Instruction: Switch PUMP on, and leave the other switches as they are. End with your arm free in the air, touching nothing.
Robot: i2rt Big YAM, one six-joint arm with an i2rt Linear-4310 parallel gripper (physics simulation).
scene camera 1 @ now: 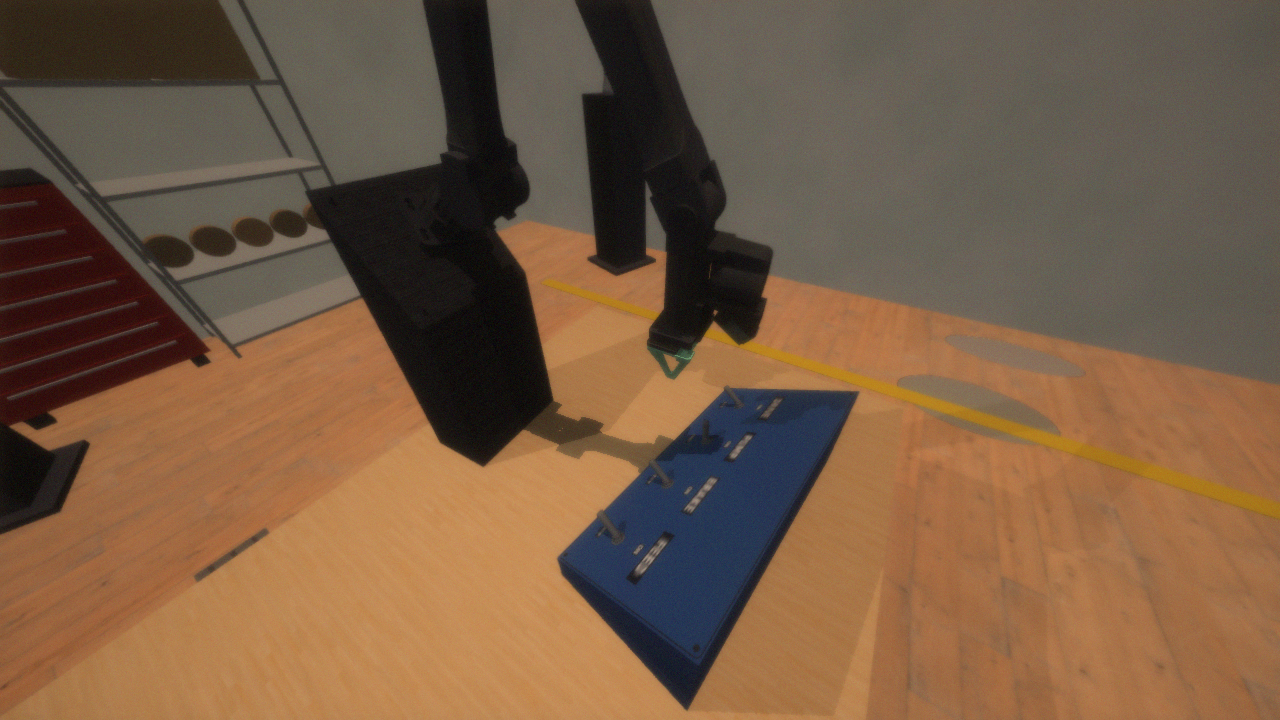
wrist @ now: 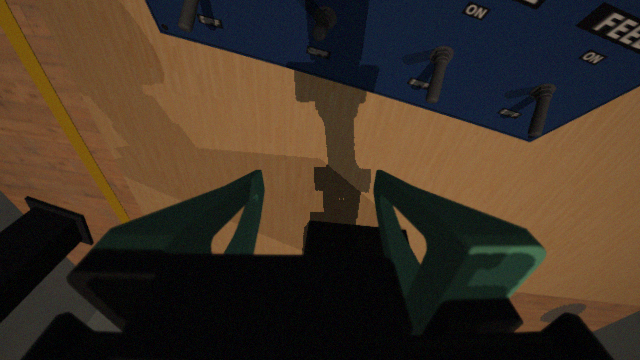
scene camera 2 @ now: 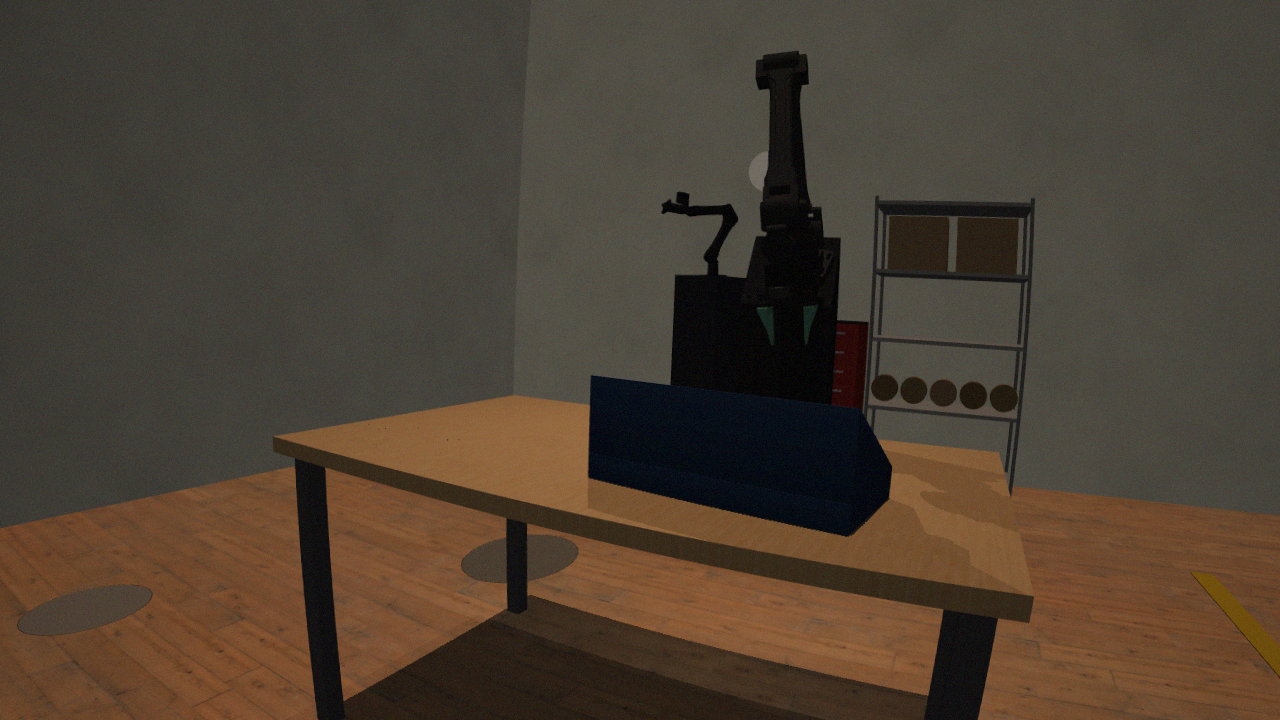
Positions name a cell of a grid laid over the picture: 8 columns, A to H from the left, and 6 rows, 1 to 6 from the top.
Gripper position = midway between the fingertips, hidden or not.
my gripper: scene camera 1 E4; wrist D3; scene camera 2 E3
